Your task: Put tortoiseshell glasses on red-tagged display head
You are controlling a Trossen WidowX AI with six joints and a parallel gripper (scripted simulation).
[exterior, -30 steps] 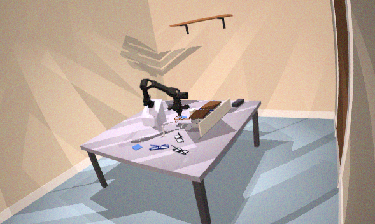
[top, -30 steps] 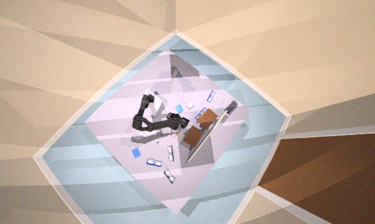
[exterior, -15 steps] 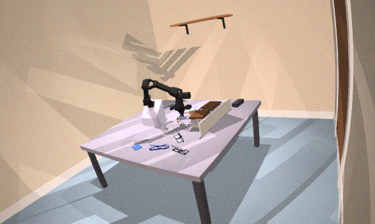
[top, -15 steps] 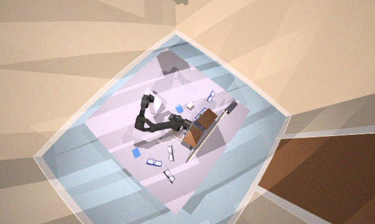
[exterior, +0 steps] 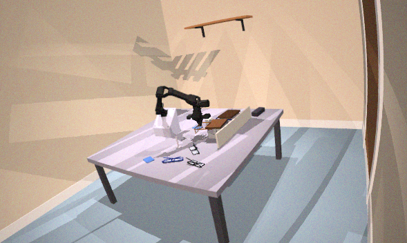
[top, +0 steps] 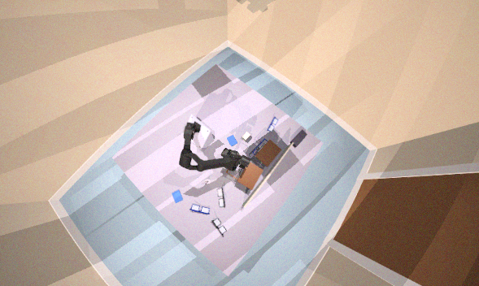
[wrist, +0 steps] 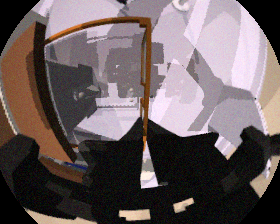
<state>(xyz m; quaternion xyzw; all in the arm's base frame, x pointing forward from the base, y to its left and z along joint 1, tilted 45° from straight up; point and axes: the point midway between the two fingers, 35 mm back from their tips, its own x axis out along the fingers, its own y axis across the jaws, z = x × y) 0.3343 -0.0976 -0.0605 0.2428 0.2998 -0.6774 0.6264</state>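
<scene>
The display head lies 130 mm ahead of my gripper tip, 30 mm to the right of it and 10 mm below it. Round my gripper tip: long beige board 270 mm ahead, 70 mm to the left, 10 mm below; then small stand 240 mm to the right, 70 mm behind, 40 mm below; then white cube 220 mm to the left, 40 mm below, 30 mm behind.
</scene>
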